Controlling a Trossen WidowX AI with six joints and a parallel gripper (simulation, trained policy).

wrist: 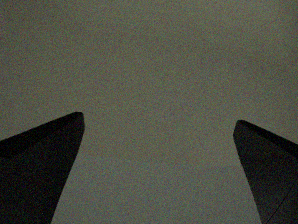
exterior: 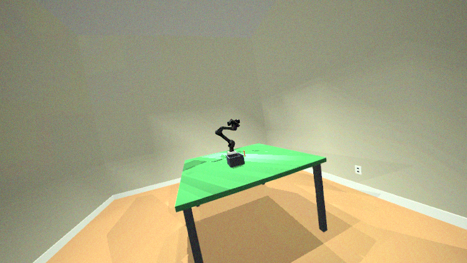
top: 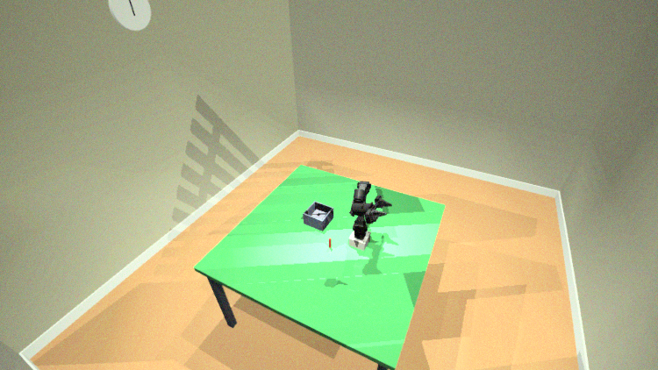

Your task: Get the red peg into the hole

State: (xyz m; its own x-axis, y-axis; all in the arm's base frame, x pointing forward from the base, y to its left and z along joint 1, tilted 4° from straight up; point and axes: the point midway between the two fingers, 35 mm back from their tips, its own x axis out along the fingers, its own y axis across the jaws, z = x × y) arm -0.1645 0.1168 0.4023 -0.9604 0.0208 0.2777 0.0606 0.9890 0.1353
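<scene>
The red peg lies 44 cm below my gripper tip, 35 cm ahead of it and 3 cm to the right of it. The rest, counted from my gripper tip: grey box 53 cm ahead, 45 cm below, 23 cm to the right; then plate 53 cm ahead, 43 cm below, 23 cm to the right.
</scene>
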